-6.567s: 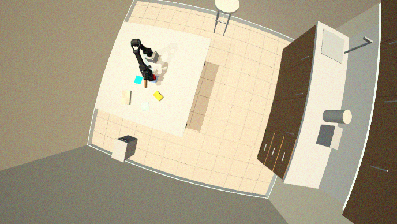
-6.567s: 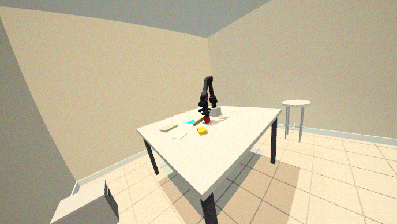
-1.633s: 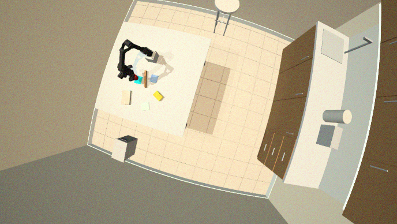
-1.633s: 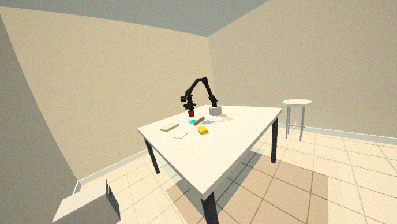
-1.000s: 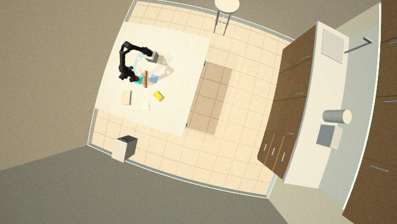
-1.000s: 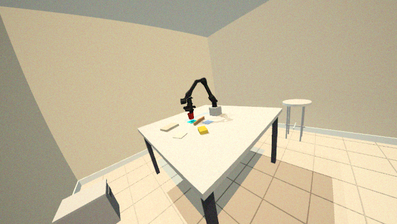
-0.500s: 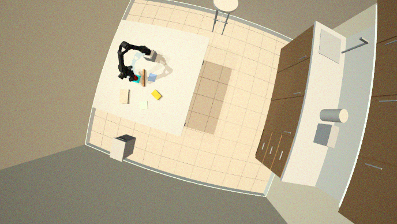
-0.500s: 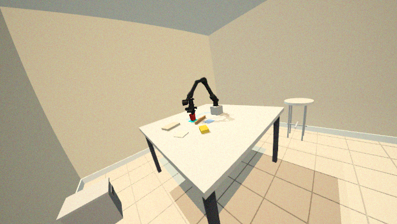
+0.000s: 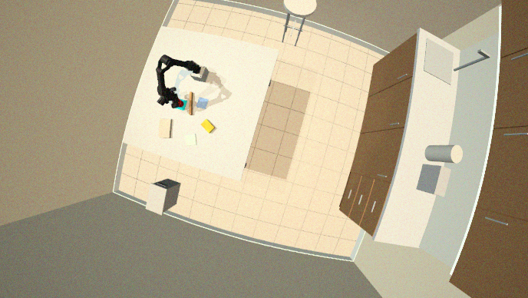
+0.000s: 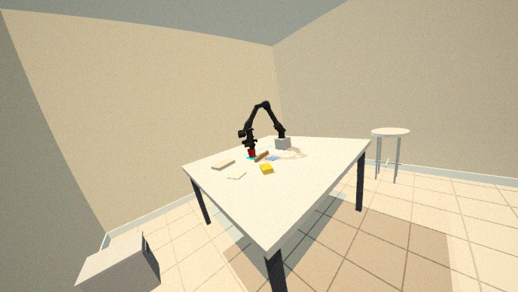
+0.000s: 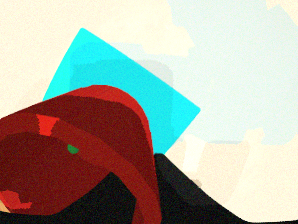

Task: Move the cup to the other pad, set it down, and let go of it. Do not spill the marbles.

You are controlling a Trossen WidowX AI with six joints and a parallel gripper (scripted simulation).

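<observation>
Right now my gripper tip is 40 mm short of the green marble, 30 mm to the right of it and 20 mm above it. Round my gripper tip: red cup 30 mm ahead, 10 mm to the left; then cyan pad 50 mm below, 30 mm ahead, 10 mm to the left; then wooden bar 120 mm to the left, 40 mm below, 10 mm ahead.
</observation>
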